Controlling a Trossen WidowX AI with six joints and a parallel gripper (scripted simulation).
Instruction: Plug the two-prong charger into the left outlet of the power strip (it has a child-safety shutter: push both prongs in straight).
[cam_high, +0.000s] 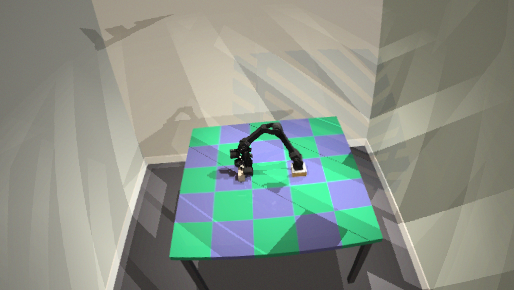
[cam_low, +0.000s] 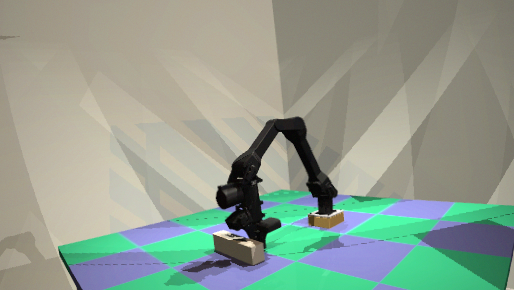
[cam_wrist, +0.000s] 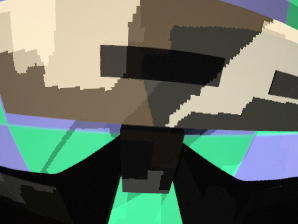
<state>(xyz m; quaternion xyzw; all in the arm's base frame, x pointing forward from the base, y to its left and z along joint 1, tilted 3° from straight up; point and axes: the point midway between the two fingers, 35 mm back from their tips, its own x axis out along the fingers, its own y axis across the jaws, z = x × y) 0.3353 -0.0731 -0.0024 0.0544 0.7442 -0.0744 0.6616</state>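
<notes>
Now: the black two-prong charger 2 cm ahead of my gripper tip and 1 cm above it.
</notes>
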